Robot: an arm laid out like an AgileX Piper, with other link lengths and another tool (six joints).
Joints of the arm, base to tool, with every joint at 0 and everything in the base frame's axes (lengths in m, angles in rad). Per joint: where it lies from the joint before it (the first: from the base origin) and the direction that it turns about. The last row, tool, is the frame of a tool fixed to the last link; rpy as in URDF.
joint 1: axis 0 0 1 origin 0 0 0.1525
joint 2: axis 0 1 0 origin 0 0 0
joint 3: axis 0 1 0 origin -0.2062 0 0.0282
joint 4: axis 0.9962 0 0.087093 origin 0.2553 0 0.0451
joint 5: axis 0 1 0 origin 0 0 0
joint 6: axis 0.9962 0 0.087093 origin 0.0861 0 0.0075
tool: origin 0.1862 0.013 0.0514 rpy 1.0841 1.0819 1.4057
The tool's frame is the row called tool.
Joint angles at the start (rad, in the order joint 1, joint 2, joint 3, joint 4, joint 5, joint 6):
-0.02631, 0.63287, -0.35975, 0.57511, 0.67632, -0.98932
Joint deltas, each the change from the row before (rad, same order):
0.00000, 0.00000, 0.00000, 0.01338, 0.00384, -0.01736
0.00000, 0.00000, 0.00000, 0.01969, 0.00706, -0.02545
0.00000, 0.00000, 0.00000, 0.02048, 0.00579, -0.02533
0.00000, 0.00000, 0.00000, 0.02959, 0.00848, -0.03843
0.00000, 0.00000, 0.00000, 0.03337, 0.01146, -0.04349
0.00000, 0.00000, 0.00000, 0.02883, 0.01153, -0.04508
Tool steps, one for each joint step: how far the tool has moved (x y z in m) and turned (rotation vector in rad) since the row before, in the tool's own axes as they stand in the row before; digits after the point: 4 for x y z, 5 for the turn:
0.0000, 0.0027, 0.0005, -0.00920, 0.00128, -0.00687
0.0002, 0.0041, 0.0008, -0.01430, 0.00272, -0.00982
-0.0003, 0.0041, 0.0008, -0.01412, 0.00085, -0.00972
-0.0005, 0.0060, 0.0011, -0.02049, 0.00119, -0.01611
-0.0004, 0.0071, 0.0013, -0.02425, 0.00186, -0.01839
-0.0001, 0.0066, 0.0012, -0.02201, 0.00407, -0.02321

